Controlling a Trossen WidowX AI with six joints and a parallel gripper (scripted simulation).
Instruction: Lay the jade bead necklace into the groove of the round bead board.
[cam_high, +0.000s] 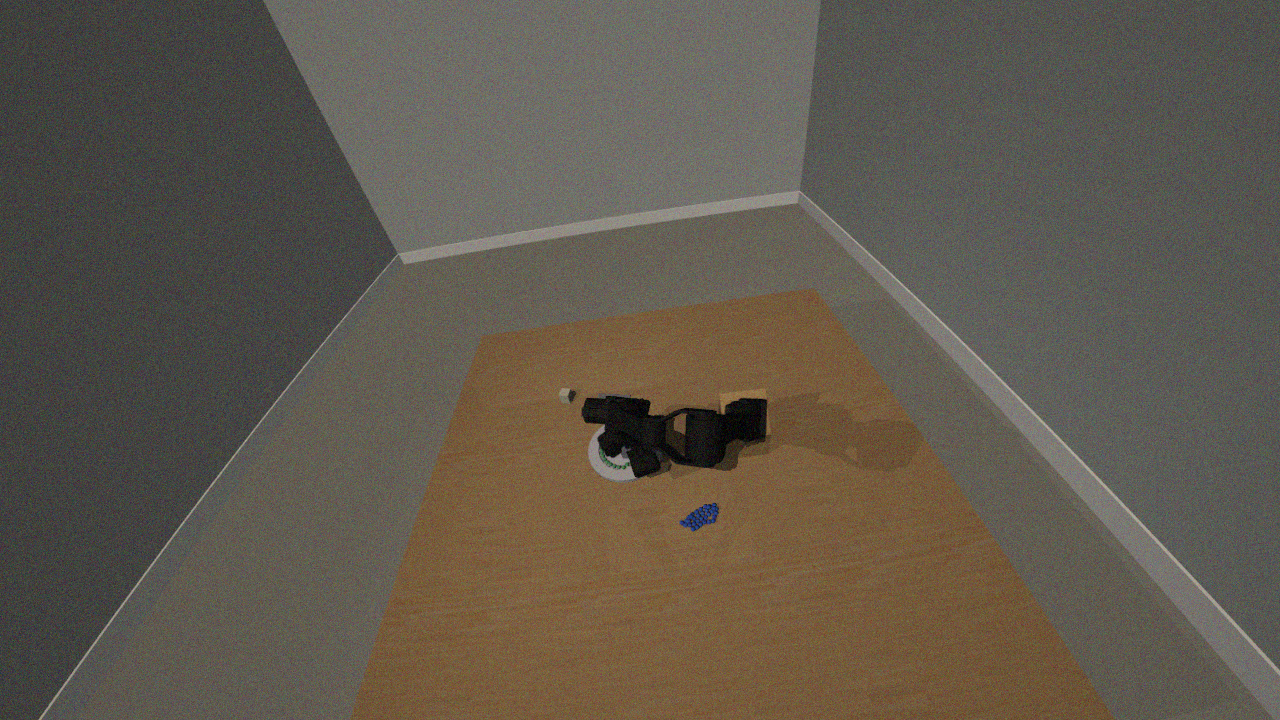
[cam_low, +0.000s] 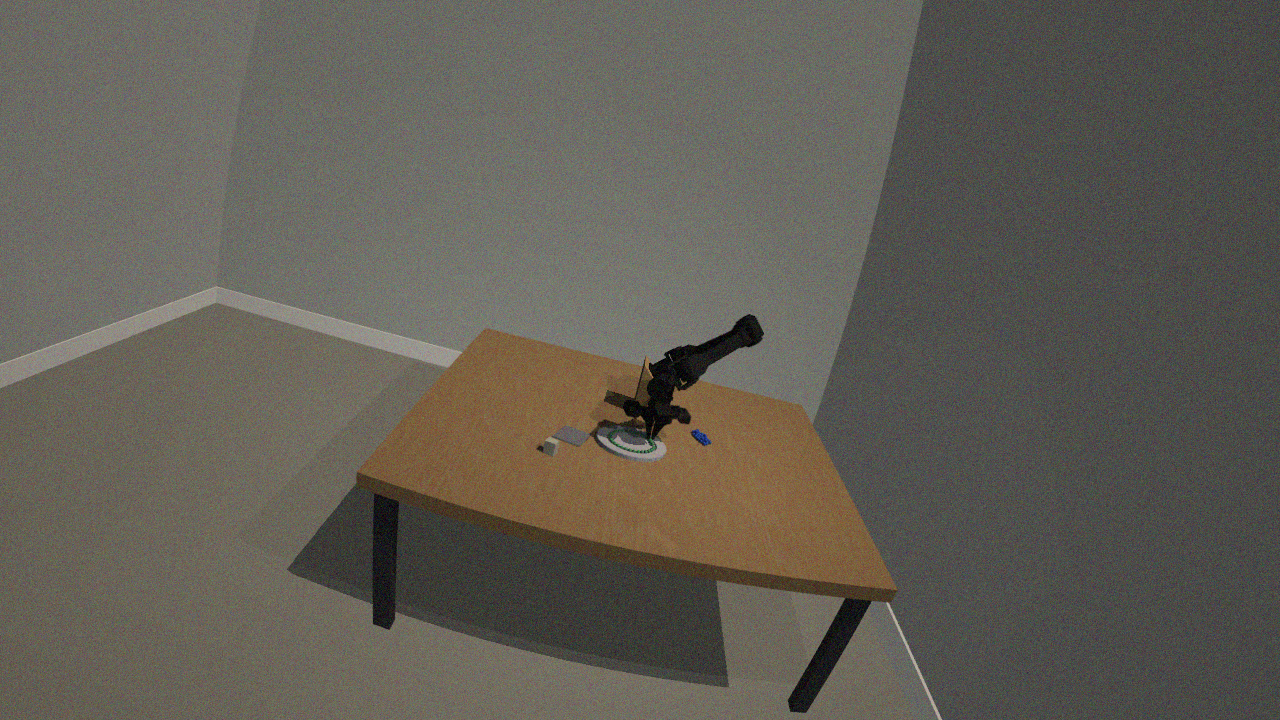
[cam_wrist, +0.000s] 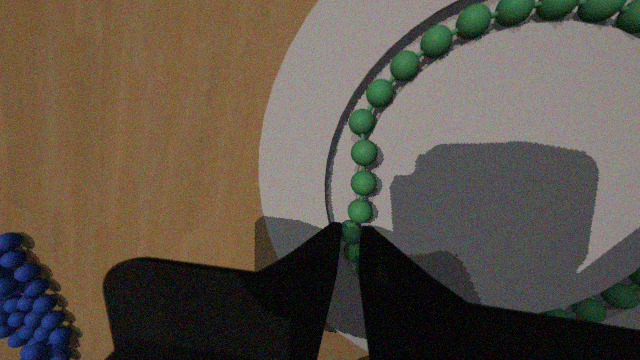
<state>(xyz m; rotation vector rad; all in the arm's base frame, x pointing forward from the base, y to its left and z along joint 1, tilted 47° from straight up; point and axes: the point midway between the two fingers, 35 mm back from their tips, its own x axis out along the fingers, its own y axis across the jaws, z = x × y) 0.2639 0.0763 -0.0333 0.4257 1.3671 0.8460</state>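
My gripper tip is 4 cm short of the round bead board, 5 cm to the left of it and 1 cm above it. The rest, counted from my gripper tip: pale block: 22 cm ahead, 25 cm to the right; flat grey plate: 8 cm ahead, 21 cm to the right, 1 cm below.
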